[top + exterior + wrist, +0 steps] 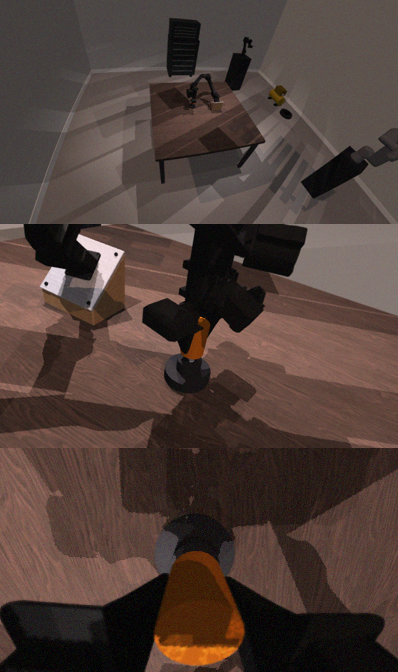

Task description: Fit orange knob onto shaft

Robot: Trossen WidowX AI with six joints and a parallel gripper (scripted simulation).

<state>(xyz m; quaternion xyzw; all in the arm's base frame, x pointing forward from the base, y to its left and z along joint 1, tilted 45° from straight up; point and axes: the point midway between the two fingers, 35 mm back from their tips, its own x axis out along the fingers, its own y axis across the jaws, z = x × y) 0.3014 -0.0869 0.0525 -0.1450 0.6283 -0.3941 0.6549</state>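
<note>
My gripper tip is 3 cm below the orange knob. Also, from my gripper tip: round dark pedestal (4 cm below).
</note>
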